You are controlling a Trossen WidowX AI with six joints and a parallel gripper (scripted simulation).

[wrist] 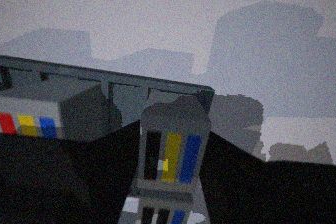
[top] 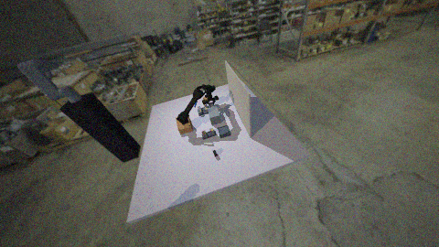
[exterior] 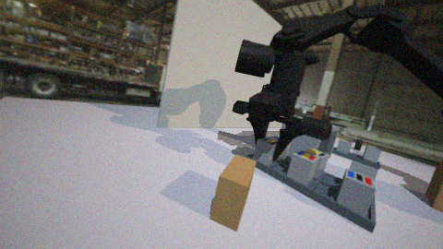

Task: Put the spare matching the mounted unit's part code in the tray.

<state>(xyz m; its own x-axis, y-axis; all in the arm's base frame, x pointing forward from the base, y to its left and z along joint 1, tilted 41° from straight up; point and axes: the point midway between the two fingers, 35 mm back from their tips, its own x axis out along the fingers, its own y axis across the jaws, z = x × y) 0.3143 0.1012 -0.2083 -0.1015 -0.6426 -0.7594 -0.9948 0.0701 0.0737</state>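
The dark grey tray is 42 cm to the right of my gripper tip and 1 cm below it. From my gripper tip the other things lie so: tall grey box: 20 cm to the right, 3 cm behind, 3 cm above; cardboard box: 15 cm to the left, 4 cm behind, 1 cm above; grey spare: 2 cm above.
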